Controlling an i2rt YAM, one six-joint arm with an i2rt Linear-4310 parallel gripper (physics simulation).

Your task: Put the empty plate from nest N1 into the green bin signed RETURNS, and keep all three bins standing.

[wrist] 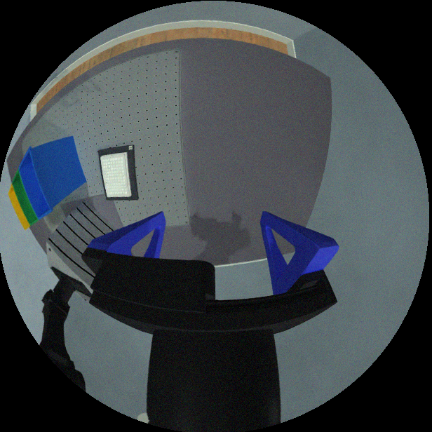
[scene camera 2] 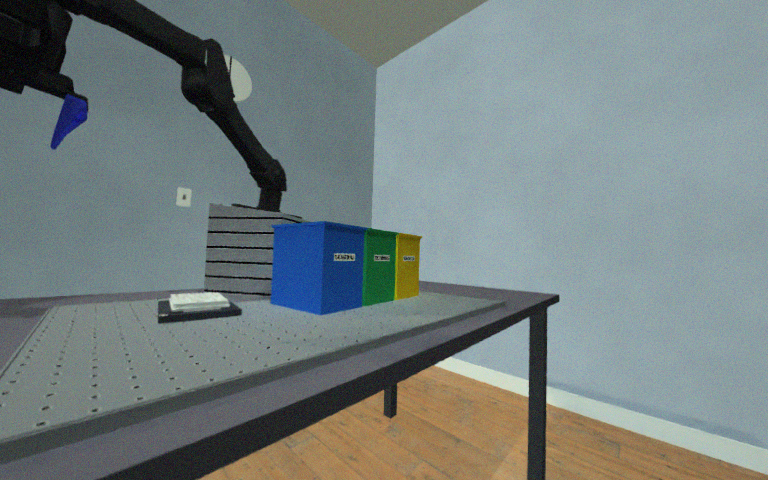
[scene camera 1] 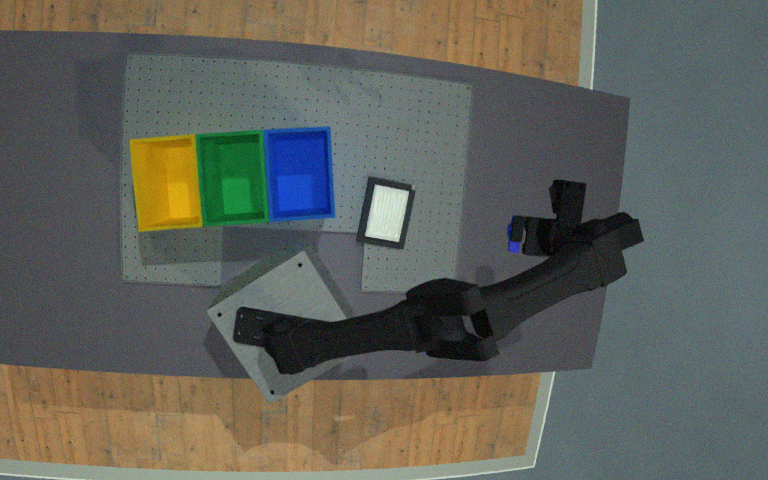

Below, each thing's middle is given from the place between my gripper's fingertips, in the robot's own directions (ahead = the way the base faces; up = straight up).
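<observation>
With the white well plate (scene camera 1: 388,205), I find it 250 mm to the left of my hand, 240 mm below it and 40 mm behind it. The dark nest (scene camera 1: 387,183) is 260 mm below my hand, and it too is 250 mm to the left of the hand and 40 mm behind it. Then there is the green bin (scene camera 1: 231,165), which sits 590 mm to the left of my hand, 170 mm below it and 20 mm behind it; going by their middles, of the things named here the green bin is the farthest from my hand. The blue bin (scene camera 2: 317,267) is 20 mm ahead of my hand, 470 mm to the left of it and 170 mm below it.
</observation>
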